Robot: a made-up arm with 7 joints.
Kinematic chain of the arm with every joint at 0, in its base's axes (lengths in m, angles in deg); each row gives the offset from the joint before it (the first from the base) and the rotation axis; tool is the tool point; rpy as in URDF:
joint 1: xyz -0.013 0.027 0.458 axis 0 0.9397 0.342
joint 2: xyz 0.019 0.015 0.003 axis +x
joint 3: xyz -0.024 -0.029 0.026 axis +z
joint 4: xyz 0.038 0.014 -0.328 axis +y
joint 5: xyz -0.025 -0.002 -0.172 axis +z
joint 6: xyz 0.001 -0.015 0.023 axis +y
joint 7: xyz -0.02 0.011 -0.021 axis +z
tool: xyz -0.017 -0.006 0.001 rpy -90 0 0
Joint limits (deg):
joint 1: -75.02..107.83
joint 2: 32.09..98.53
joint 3: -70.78..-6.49
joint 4: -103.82..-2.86
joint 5: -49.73..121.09
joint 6: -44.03..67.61
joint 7: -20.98..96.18
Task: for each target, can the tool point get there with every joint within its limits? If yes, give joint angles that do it. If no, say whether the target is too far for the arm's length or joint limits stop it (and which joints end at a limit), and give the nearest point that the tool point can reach.
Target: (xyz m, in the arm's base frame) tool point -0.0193 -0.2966 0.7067
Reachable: no: joint limits stop it (at a limit: joint 1, joint 2, joint 3, joint 4) | nearest point -0.3171 -0.1184 0.4732 | short by 0.418 m
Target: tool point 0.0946 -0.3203 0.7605
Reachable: no: joint limits stop it (at a limit: joint 1, joint 2, joint 4, joint 5) | nearest point 0.3129 -0.0602 0.5467 | short by 0.401 m
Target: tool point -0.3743 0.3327 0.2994
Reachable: yes | joints 62.61 58.07 -56.96 -36.05 -27.05 -6.57 5.37
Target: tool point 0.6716 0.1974 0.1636
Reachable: no: too far | nearest point 0.4395 0.1444 0.2651 | short by 0.259 m
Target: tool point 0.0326 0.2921 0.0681
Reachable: yes | joints 10.69 41.57 -19.67 -57.27 -7.29 9.20 -6.36
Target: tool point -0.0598 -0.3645 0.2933
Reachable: no: joint limits stop it (at a limit: joint 2, joint 3, joint 4, joint 5) | nearest point -0.2965 -0.0765 0.2857 | short by 0.373 m
